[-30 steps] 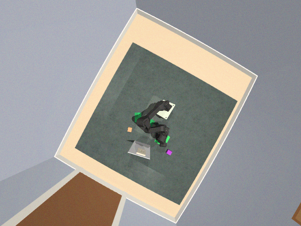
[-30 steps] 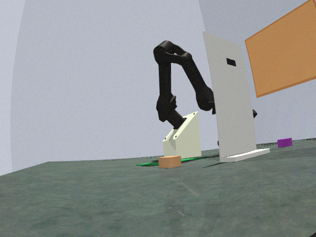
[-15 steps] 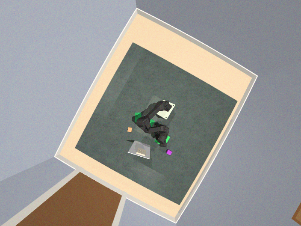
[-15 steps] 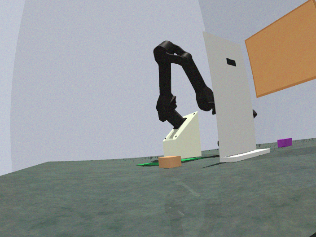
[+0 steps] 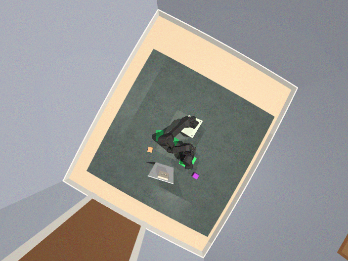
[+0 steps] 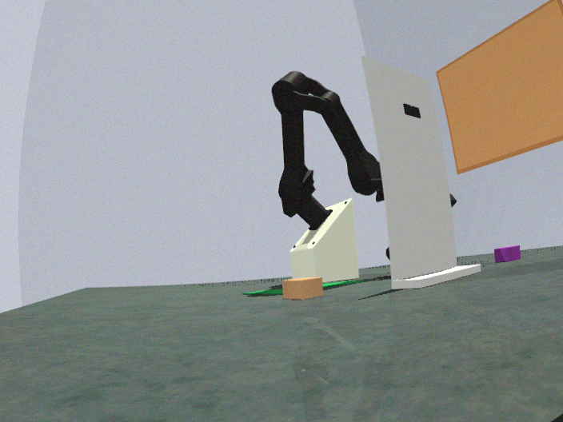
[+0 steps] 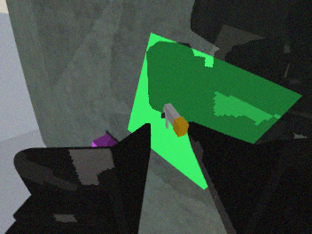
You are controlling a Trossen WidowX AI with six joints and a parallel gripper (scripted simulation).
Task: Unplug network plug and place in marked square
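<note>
Right now my gripper tip is 10 mm above the network plug. Also, from my gripper tip: bright green marked square 20 mm below; upright panel 160 mm ahead, 140 mm above, 130 mm to the right; purple block 140 mm to the left, 60 mm ahead, 10 mm below.
</note>
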